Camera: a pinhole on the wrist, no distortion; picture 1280 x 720 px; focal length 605.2 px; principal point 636.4 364.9 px. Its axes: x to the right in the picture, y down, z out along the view. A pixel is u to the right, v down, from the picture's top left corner.
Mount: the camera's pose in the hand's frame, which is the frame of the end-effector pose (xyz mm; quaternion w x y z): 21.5 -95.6 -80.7 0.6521 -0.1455 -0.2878 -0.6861
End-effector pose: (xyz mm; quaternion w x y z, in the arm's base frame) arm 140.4 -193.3 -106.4 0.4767 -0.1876 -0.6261 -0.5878
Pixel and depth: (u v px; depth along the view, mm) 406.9 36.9 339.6
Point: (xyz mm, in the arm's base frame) 371.4 -8.0 -148.5
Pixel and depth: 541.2 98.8 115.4
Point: 155.0 -190.9 -153.8
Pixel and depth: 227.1 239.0 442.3
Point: 486.5 12.3 36.9
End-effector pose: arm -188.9 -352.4 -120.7 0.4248 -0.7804 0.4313 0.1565
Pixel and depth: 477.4 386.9 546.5
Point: -453.1 -203.6 -437.8
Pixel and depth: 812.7 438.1 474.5
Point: -210.5 -51.9 -373.5
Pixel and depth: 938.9 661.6 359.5
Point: -59.5 -131.0 -376.6
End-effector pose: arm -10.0 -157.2 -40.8 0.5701 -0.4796 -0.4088 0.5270
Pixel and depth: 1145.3 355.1 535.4
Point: -576.8 -213.7 232.3
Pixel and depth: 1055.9 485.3 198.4
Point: -148.9 -126.4 80.9
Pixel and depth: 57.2 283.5 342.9
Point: -85.6 -212.2 -402.5
